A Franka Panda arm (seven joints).
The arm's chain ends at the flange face. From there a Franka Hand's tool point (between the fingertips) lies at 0.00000 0.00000 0.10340 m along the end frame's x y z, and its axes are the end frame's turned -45 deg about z.
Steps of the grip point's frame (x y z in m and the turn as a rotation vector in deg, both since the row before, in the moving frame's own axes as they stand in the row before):
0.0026, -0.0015, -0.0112, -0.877, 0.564, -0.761
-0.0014, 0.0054, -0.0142, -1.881, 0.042, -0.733
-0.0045, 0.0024, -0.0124, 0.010, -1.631, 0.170
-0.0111, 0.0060, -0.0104, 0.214, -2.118, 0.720
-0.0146, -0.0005, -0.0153, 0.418, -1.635, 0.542
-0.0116, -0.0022, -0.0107, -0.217, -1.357, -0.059
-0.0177, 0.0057, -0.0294, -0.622, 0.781, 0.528
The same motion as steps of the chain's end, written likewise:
-0.0011, -0.0033, -0.0112, -0.221, 1.019, -0.761
0.0004, 0.0025, -0.0141, -1.300, 1.360, -0.733
0.0006, 0.0028, -0.0124, -1.146, -1.160, 0.170
-0.0006, 0.0097, -0.0103, -1.346, -1.649, 0.720
-0.0081, 0.0084, -0.0153, -0.861, -1.452, 0.542
-0.0083, 0.0046, -0.0107, -1.113, -0.806, -0.059
-0.0103, 0.0167, -0.0294, 0.112, 0.992, 0.528

